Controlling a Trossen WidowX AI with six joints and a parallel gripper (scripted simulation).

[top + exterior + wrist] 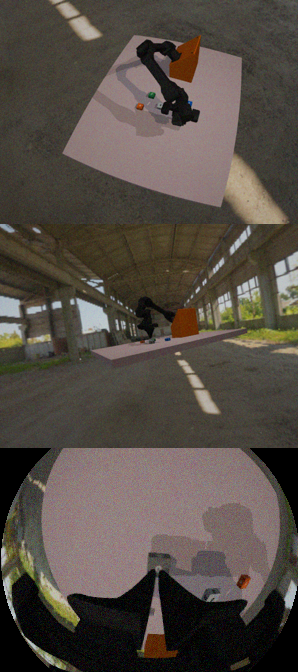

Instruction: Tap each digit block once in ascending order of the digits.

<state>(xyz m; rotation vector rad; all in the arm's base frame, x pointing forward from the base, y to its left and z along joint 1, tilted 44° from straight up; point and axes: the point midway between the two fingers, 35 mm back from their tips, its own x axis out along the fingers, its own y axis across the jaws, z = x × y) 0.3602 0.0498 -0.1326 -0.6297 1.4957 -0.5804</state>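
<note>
Right now the grey block is 1 cm behind my gripper tip and 3 cm below it. Also, from my gripper tip: blue block: 14 cm behind, 1 cm to the left, 3 cm below; orange block: 3 cm behind, 24 cm to the right, 3 cm below; white block: 7 cm behind, 14 cm to the right, 3 cm below.
</note>
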